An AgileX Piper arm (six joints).
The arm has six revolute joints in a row. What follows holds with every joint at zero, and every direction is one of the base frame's.
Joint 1 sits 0.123 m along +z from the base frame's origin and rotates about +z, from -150 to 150 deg.
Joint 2 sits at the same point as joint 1 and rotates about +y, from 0 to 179.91 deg.
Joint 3 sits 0.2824 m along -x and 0.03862 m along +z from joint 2 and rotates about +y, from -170 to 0 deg.
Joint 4 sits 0.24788 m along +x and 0.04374 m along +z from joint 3 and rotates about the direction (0.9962, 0, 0.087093), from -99.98 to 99.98 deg.
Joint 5 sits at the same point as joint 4 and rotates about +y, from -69.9 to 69.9 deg.
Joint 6 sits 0.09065 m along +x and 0.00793 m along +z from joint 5 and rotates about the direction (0.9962, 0, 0.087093), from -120 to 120 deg.
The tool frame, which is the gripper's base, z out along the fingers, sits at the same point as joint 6; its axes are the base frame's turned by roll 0, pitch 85.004 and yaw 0 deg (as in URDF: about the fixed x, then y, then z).
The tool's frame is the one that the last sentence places.
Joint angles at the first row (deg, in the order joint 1, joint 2, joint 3, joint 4, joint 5, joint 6):
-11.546, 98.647, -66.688, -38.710, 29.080, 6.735
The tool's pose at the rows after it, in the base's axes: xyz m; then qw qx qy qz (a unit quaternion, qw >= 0):
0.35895, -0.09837, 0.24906, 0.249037, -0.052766, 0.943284, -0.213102
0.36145, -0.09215, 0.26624, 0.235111, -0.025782, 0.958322, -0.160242
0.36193, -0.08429, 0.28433, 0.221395, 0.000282, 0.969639, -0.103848
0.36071, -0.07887, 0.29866, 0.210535, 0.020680, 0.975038, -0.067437
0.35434, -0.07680, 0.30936, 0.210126, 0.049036, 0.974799, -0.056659
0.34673, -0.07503, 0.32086, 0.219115, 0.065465, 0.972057, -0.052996
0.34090, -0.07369, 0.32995, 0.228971, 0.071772, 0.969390, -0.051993
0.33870, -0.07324, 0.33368, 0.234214, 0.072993, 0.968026, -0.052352
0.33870, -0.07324, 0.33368, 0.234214, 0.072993, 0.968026, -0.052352
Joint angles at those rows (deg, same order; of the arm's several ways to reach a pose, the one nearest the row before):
-11.546, 98.646, -71.093, -27.807, 35.305, 0.321
-11.546, 98.603, -76.221, -16.930, 42.622, -5.194
-11.545, 98.489, -81.140, -8.332, 50.312, -7.745
-11.546, 98.322, -84.653, -3.855, 56.030, -7.679
-11.546, 96.950, -85.368, -3.198, 58.452, -4.716
-11.546, 95.037, -85.413, -3.006, 59.470, -2.909
-11.546, 93.509, -85.414, -2.890, 59.880, -2.227
-11.546, 92.892, -85.413, -2.888, 59.879, -2.087
-11.546, 92.892, -85.413, -2.888, 59.879, -2.087

